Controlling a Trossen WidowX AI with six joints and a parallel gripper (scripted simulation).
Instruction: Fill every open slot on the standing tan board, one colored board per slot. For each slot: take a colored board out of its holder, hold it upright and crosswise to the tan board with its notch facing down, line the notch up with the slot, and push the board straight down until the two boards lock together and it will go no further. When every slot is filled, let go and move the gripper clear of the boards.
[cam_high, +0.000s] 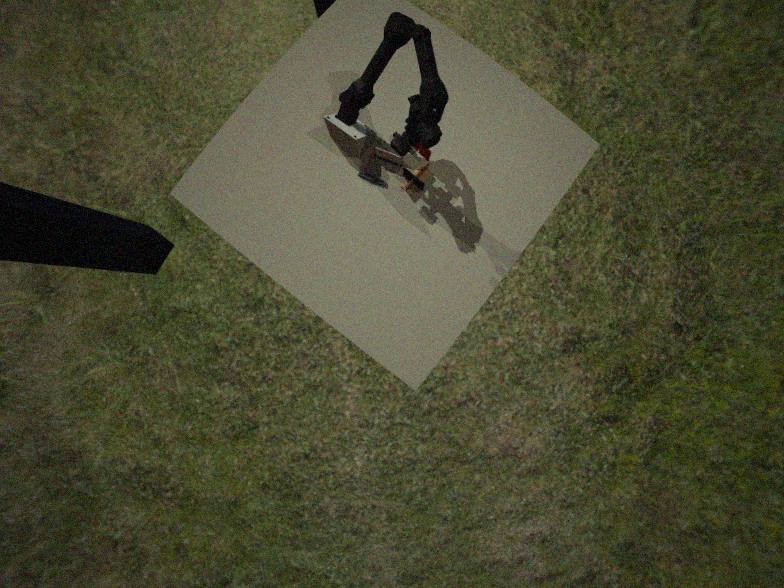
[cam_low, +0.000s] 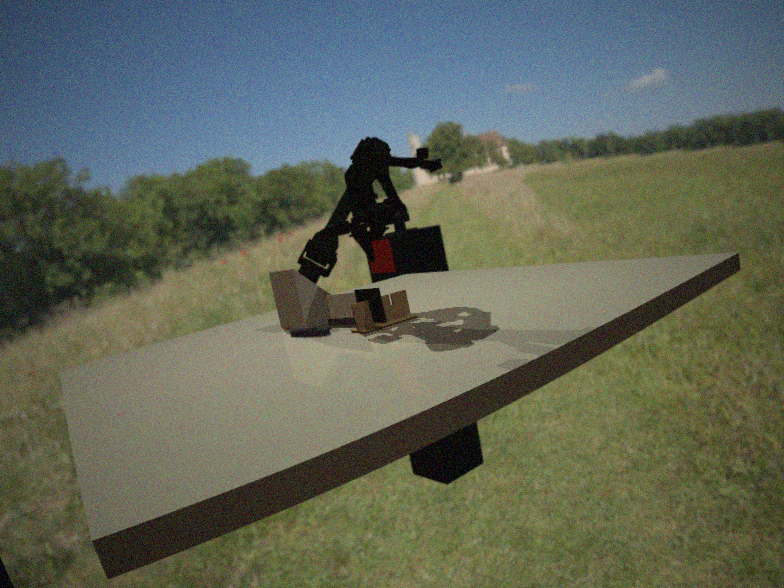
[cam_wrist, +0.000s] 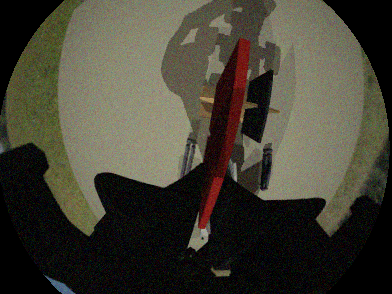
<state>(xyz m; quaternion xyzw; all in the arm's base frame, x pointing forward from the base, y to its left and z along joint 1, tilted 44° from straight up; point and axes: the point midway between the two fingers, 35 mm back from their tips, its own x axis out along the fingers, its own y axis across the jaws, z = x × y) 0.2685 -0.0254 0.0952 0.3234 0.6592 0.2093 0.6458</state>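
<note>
My gripper tip is 7 cm short of the tan board, 6 cm to the left of it and 10 cm above it. Also, from my gripper tip: dark board: 6 cm ahead, 8 cm to the right, 8 cm below; then red board: 3 cm ahead.
</note>
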